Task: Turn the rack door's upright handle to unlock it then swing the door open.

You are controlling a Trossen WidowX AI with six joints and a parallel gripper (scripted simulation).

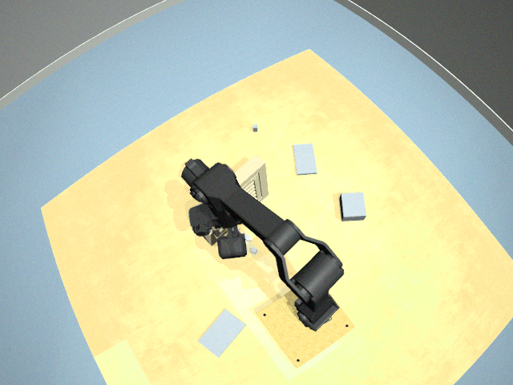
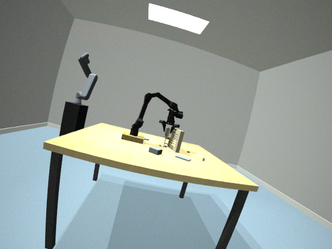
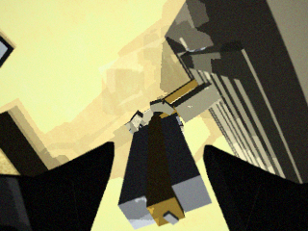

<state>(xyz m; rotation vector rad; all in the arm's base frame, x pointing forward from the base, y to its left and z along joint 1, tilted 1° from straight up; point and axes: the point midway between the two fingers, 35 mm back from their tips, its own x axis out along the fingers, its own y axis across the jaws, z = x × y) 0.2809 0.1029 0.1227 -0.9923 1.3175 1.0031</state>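
The upright handle is 30 mm below my gripper tip and 10 mm to the right of it. Round my gripper tip: small cube (350 mm ahead, 200 mm to the right, 120 mm below).
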